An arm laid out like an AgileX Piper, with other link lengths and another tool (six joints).
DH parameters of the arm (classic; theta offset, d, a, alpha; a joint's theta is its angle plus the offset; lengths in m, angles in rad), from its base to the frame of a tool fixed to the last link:
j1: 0 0.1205 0 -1.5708
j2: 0.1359 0 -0.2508 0
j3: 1.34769 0 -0.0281 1.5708
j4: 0 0.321 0 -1.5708
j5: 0 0 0 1.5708
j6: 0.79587 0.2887 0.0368 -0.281
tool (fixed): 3.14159 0.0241 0 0
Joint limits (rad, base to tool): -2.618..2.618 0..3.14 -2.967..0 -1.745..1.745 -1.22..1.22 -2.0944..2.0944
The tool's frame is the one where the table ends.
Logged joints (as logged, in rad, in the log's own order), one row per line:
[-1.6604, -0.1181, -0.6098, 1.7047, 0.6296, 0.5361]
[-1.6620, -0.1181, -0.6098, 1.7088, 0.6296, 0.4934]
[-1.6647, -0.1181, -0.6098, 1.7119, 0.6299, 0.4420]
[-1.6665, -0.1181, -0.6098, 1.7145, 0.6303, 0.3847]
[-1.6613, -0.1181, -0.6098, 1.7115, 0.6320, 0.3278]
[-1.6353, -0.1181, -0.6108, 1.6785, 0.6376, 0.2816]
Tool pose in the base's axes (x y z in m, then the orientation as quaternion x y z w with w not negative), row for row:
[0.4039, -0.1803, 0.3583, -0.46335, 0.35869, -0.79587, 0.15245]
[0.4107, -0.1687, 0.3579, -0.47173, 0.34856, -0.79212, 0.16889]
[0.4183, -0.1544, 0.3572, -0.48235, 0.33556, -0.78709, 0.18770]
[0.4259, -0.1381, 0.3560, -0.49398, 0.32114, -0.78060, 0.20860]
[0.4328, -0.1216, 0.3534, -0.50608, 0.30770, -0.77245, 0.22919]
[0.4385, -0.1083, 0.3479, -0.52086, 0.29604, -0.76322, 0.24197]
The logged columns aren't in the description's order. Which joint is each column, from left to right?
Columns, left to right: j4, j1, j3, j6, j2, j5.
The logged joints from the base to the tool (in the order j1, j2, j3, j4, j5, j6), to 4 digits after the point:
[-0.1181, 0.6296, -0.6098, -1.6604, 0.5361, 1.7047]
[-0.1181, 0.6296, -0.6098, -1.6620, 0.4934, 1.7088]
[-0.1181, 0.6299, -0.6098, -1.6647, 0.4420, 1.7119]
[-0.1181, 0.6303, -0.6098, -1.6665, 0.3847, 1.7145]
[-0.1181, 0.6320, -0.6098, -1.6613, 0.3278, 1.7115]
[-0.1181, 0.6376, -0.6108, -1.6353, 0.2816, 1.6785]

